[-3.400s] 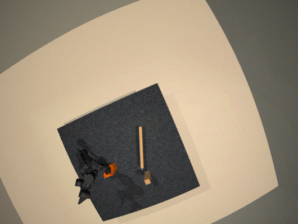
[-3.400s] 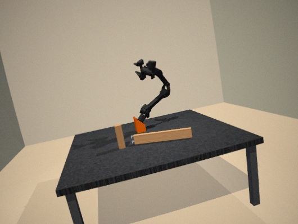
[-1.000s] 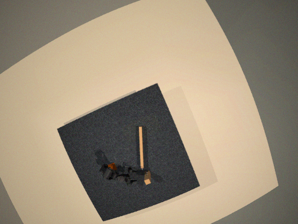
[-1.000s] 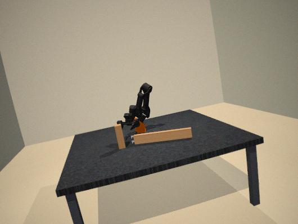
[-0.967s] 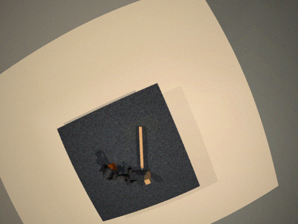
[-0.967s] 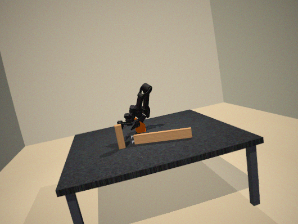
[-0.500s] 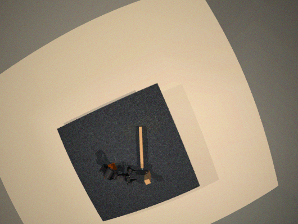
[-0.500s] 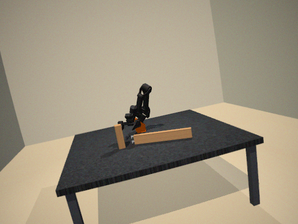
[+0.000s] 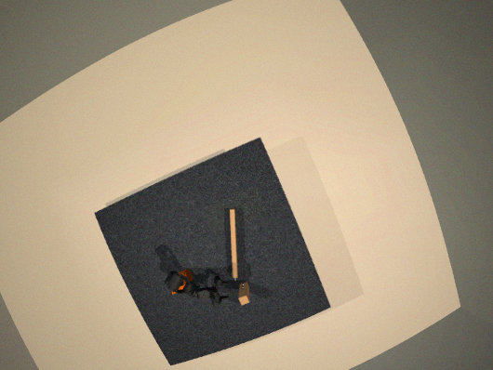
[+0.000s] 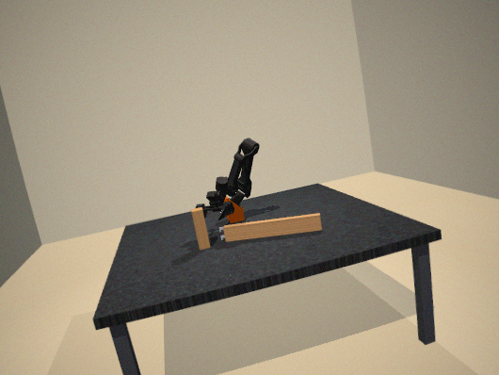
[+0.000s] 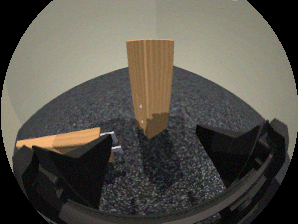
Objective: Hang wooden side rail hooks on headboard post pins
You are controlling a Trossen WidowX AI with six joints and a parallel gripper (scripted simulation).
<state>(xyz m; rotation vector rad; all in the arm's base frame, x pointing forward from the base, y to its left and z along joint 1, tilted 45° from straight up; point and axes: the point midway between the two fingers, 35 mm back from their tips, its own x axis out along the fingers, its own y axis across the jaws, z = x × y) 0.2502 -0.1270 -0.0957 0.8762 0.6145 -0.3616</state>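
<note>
My gripper tip is 8 cm short of the headboard post, 5 cm to the left of it and 2 cm above it.
</note>
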